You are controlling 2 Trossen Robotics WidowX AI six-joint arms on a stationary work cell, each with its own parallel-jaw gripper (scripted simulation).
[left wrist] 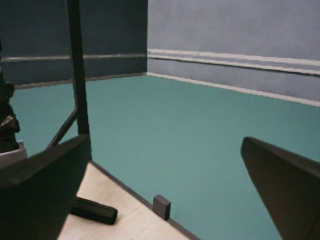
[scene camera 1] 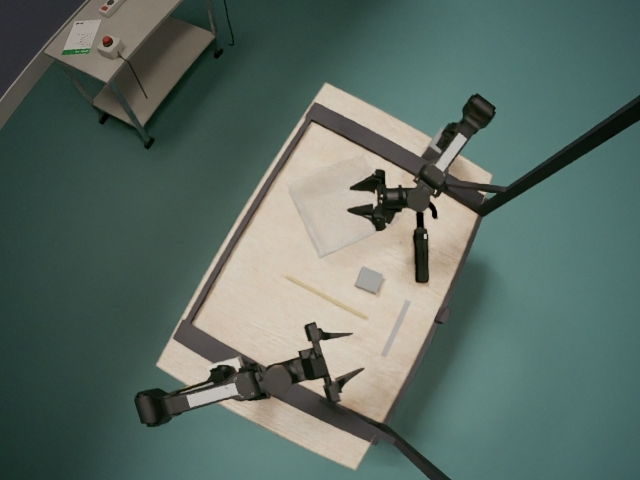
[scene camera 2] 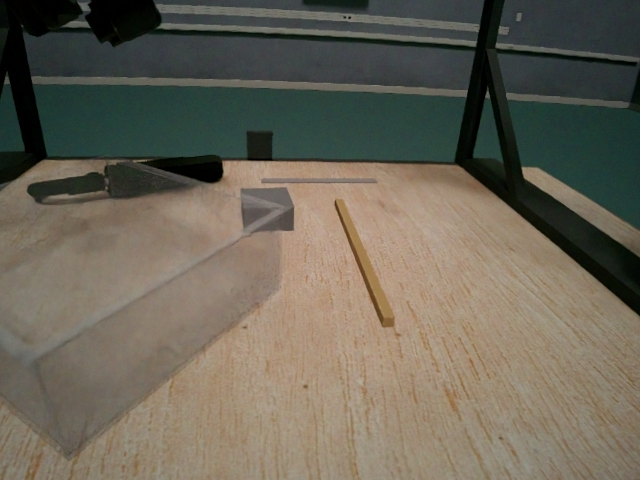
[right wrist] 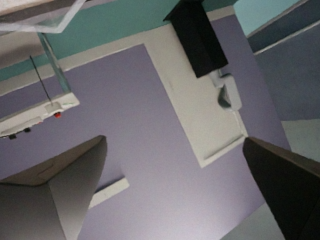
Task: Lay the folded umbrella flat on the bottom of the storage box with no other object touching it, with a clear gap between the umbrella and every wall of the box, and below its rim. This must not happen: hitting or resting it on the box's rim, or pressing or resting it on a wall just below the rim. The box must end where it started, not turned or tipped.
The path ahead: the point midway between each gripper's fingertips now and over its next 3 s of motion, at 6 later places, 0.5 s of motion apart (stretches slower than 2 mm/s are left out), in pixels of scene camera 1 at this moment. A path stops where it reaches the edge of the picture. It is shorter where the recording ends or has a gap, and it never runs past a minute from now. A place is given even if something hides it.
The left gripper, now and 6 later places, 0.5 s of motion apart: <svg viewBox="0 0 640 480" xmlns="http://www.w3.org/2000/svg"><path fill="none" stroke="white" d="M358 350L369 334L383 302L387 285L388 274L387 270L386 267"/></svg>
The right gripper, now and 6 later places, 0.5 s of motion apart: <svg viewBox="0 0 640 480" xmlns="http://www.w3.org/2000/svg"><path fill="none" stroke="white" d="M348 199L354 204L366 218L380 224L406 226L426 232L428 234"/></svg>
